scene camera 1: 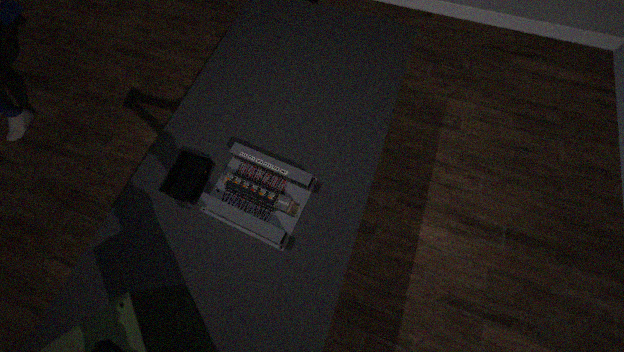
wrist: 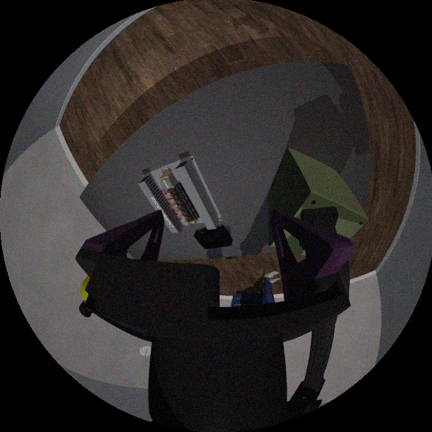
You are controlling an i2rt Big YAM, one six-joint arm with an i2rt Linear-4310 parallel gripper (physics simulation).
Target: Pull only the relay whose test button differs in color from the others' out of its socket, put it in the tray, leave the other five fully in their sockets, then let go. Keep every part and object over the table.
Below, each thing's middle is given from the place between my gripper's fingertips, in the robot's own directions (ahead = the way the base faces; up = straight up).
Now: the panel (scene camera 1: pixel 284 221) 40 cm below my hand, 33 cm ahead of it and 21 cm to the left of it.
